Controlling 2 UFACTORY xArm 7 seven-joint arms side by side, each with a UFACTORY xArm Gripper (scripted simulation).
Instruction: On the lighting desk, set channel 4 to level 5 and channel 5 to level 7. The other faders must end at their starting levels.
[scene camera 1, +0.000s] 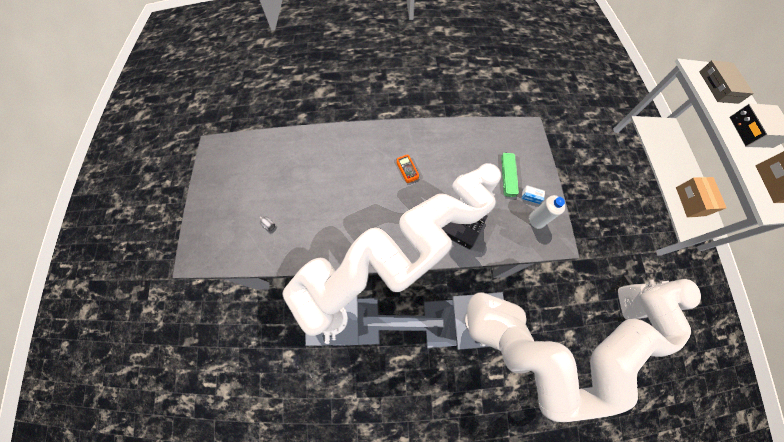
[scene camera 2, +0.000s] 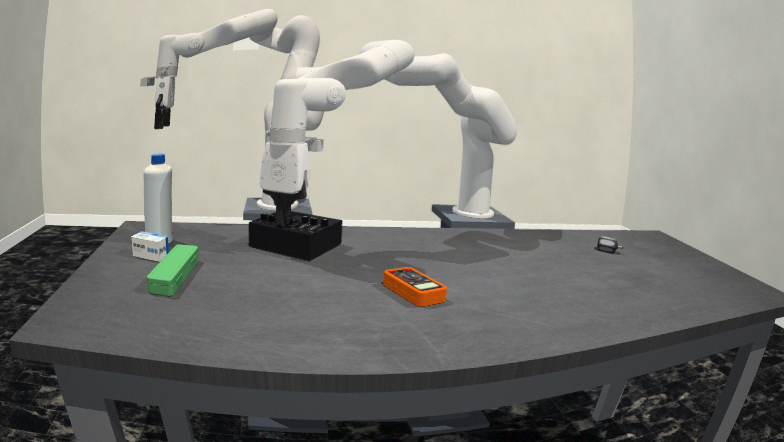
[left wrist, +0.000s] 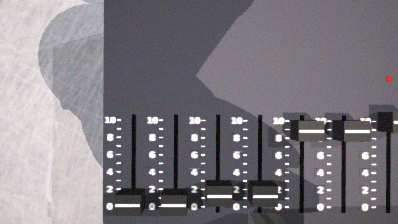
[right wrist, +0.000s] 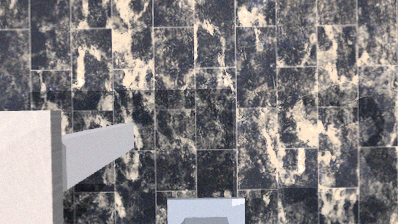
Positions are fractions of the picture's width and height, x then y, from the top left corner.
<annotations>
white bottle: scene camera 1 0.70, 0.47; scene camera 2 0.20, 0.40; not seen in the left wrist view (out of frame); not seen in the right wrist view (out of frame)
</annotations>
